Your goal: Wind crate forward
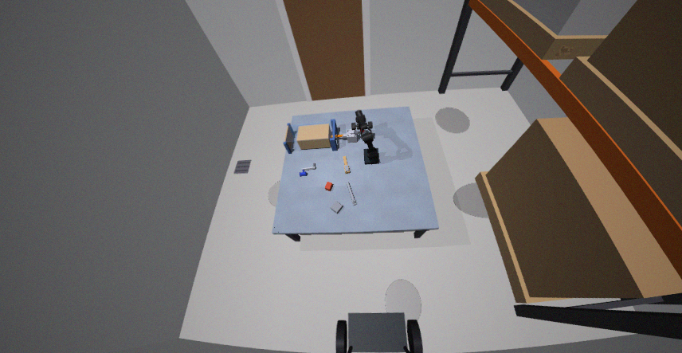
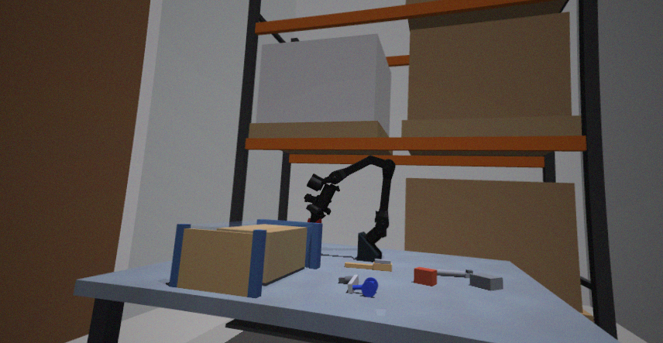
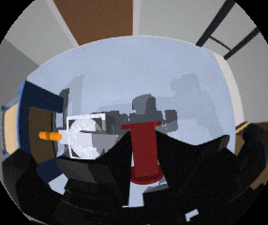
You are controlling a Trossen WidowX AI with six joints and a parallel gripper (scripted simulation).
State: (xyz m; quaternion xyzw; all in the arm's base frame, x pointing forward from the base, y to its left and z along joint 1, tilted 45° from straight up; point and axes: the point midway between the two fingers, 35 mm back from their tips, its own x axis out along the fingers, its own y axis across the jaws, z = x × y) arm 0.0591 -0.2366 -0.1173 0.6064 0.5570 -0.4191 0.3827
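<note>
The winch handle lies 4 cm ahead of my gripper tip, 1 cm to the left of it and 3 cm below it. The rest, counted from my gripper tip: blue frame (26 cm ahead, 1 cm to the right, 3 cm below); then red knob (2 cm to the left); then grey winch (8 cm ahead, 10 cm below).
</note>
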